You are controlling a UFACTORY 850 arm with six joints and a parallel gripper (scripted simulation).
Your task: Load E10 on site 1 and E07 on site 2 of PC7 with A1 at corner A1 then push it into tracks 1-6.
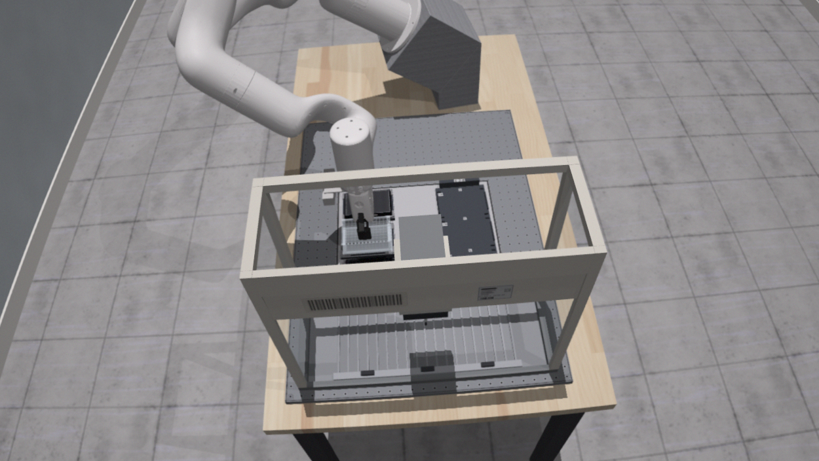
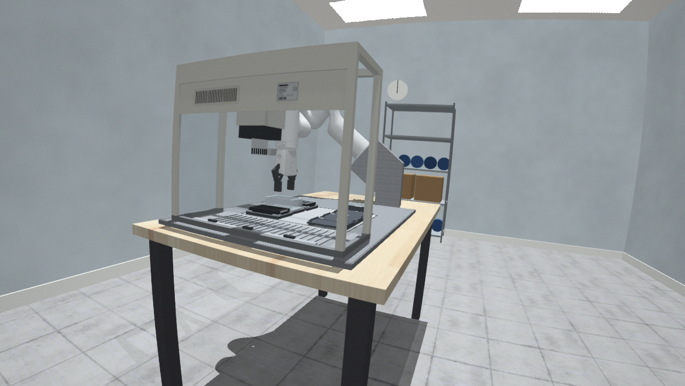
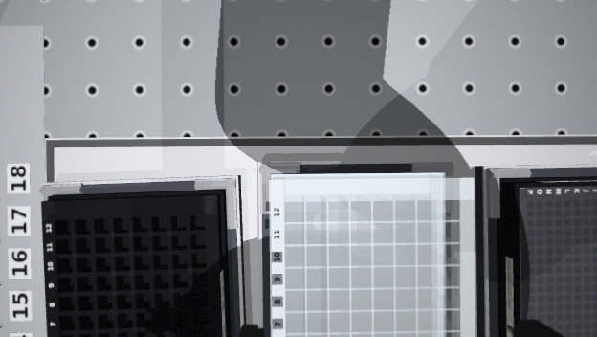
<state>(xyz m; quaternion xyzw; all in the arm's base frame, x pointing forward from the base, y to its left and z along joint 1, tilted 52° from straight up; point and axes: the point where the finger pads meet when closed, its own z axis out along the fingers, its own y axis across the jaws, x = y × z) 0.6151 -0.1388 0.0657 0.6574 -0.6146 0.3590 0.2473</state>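
Now: hand 6 cm above the clear deep-well block E07. Also, from my hand: nest S1: 11 cm behind, 8 cm below; black 96-well plate E01: 11 cm ahead, 1 cm to the left, 7 cm below; nest S2: 8 cm below.
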